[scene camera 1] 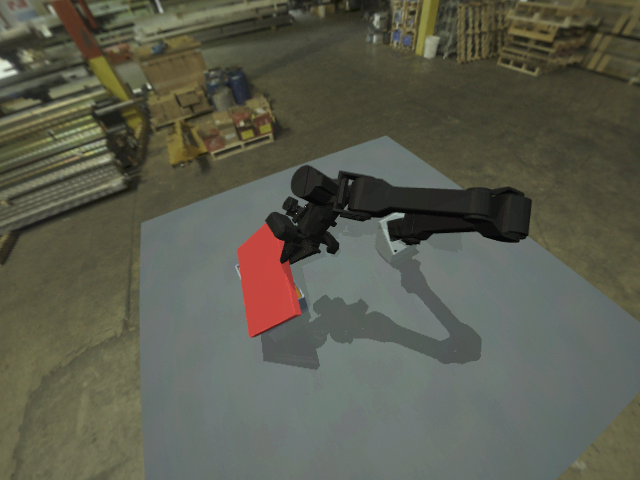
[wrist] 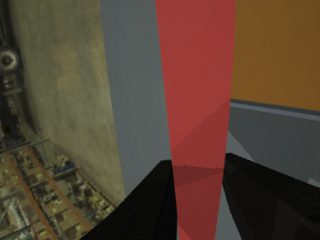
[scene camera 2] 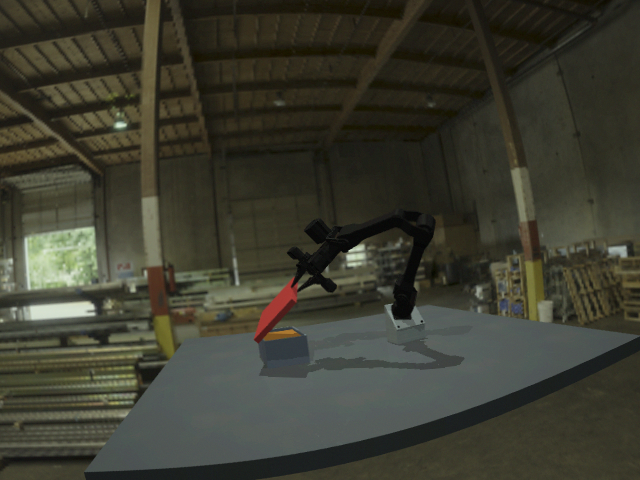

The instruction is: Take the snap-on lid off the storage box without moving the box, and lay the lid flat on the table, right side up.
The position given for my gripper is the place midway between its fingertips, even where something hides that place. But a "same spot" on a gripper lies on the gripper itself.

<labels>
my gripper: scene camera 1; wrist 196, 168; scene camera 2
red lid: scene camera 1 270, 298; wrist; scene camera 2
same spot on red lid: (wrist: 196, 50) = (scene camera 2: 296, 285)
same spot on my gripper: (scene camera 2: 303, 264) = (scene camera 1: 296, 241)
</labels>
